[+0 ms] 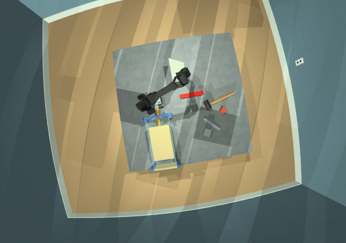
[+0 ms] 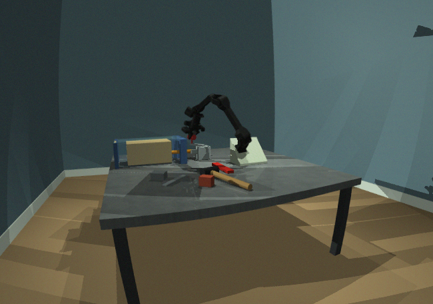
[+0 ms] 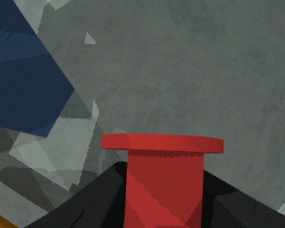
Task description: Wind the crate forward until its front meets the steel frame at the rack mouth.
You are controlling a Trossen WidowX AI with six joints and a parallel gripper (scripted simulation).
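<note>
Right now my gripper tip is 2 cm past the winch handle, 5 cm to the right of it and 3 cm above it. Round my gripper tip: clear-panelled cubby 35 cm ahead, 6 cm to the left, 2 cm below; grey winch 7 cm behind, 10 cm to the left, 10 cm below; red spool-shaped handle grip 1 cm to the left.
</note>
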